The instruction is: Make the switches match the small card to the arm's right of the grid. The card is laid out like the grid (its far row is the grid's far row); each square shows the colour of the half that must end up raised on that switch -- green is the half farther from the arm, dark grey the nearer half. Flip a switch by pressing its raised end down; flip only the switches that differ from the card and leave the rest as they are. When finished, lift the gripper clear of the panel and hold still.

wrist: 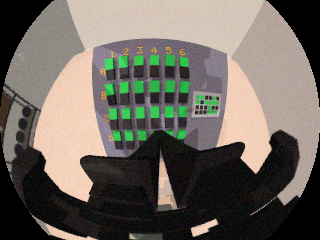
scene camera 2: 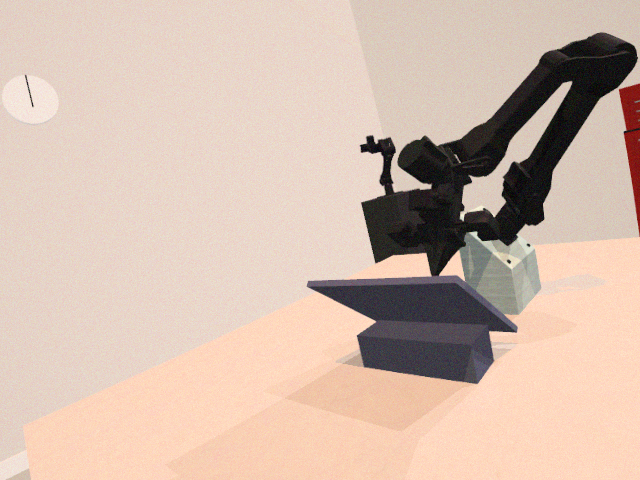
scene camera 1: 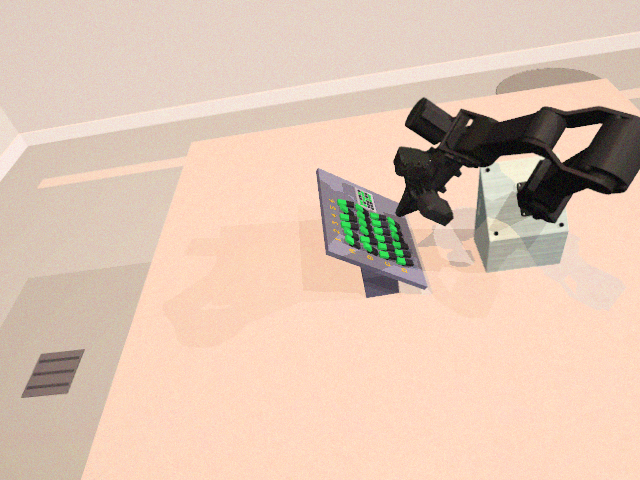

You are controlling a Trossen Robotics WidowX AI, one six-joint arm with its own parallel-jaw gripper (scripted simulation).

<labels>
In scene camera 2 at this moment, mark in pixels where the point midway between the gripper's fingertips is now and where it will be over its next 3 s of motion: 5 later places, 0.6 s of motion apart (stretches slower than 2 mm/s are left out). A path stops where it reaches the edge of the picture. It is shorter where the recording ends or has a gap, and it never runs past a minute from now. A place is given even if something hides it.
The gripper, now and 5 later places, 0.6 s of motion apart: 434,276; 434,293; 434,300; 433,301; 433,302; 432,299
</labels>
